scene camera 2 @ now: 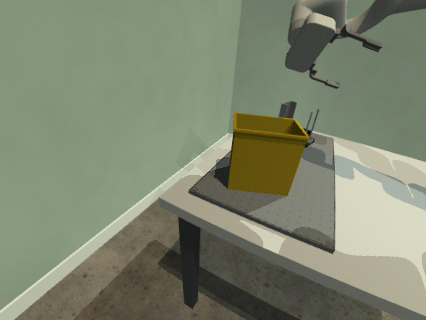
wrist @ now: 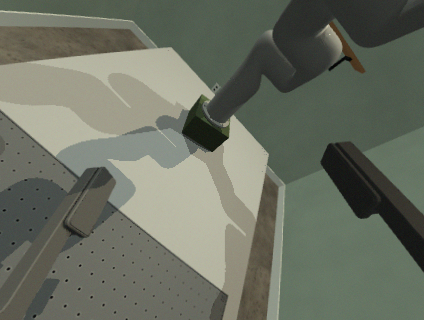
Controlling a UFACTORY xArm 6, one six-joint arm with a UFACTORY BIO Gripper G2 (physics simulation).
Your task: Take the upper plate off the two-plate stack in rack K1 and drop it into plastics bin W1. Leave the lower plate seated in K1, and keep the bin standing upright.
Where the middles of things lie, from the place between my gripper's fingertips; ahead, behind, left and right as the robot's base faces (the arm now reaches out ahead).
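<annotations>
The yellow bin W1 (scene camera 2: 266,151) is 160 mm ahead of my hand, 200 mm to the left of it and 240 mm below it.
</annotations>
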